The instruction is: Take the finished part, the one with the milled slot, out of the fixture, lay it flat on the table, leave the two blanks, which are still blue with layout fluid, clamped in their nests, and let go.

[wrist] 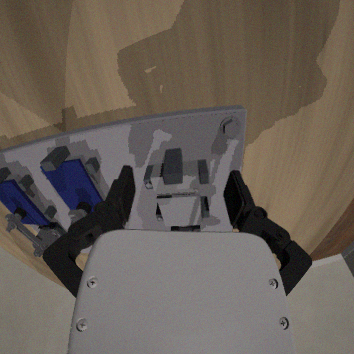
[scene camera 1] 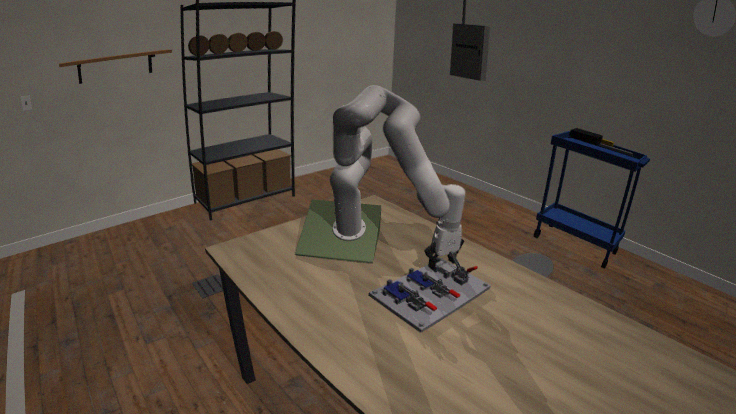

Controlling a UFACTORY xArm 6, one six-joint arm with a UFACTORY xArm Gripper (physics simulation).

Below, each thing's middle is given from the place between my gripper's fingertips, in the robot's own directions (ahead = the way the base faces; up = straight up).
I see the finished part (wrist: pixel 179 204) 2 cm ahead of my hand. The rest, counted from my hand: fixture plate (scene camera 1: pixel 448 304): 11 cm to the right, 8 cm ahead, 2 cm below.
